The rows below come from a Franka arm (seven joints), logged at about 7 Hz.
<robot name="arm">
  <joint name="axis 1" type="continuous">
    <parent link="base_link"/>
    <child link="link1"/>
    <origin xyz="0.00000 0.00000 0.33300"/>
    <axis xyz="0 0 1"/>
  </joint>
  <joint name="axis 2" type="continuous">
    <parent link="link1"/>
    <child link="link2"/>
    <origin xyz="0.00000 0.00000 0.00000"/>
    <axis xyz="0 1 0"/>
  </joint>
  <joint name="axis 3" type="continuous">
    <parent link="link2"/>
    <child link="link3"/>
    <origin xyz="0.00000 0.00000 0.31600"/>
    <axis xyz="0 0 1"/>
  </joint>
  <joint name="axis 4" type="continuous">
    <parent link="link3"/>
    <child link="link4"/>
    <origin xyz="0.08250 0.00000 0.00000"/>
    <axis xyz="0 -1 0"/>
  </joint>
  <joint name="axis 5" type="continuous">
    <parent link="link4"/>
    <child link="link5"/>
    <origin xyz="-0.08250 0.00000 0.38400"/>
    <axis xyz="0 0 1"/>
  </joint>
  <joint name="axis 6" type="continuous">
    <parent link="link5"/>
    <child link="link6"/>
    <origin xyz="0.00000 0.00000 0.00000"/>
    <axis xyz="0 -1 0"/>
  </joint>
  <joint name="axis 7" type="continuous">
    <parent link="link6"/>
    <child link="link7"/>
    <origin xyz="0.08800 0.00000 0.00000"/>
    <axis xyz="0 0 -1"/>
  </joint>
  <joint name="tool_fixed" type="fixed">
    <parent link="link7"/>
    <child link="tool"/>
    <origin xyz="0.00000 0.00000 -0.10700" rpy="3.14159 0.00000 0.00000"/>
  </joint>
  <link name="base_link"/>
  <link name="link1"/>
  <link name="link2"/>
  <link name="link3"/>
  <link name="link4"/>
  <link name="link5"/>
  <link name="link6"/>
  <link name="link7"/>
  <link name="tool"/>
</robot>
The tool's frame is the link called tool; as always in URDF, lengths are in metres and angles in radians. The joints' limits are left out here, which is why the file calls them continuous.
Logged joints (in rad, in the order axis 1, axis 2, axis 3, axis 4, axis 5, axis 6, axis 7), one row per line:
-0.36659, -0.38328, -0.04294, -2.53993, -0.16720, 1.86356, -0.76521
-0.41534, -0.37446, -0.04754, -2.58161, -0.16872, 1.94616, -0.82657
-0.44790, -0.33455, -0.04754, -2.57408, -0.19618, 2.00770, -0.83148
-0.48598, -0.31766, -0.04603, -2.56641, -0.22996, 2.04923, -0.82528
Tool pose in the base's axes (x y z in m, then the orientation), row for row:
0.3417, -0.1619, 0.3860, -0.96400, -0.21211, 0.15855, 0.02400
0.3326, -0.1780, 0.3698, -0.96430, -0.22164, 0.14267, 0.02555
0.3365, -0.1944, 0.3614, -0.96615, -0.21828, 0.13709, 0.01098
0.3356, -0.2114, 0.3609, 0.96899, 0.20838, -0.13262, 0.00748
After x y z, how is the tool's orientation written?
As a quaternion, x y z w.
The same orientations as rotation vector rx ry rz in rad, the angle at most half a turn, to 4 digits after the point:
-2.9831, -0.6564, 0.4906
-2.9811, -0.6852, 0.4411
-3.0142, -0.6810, 0.4277
3.0297, 0.6515, -0.4147

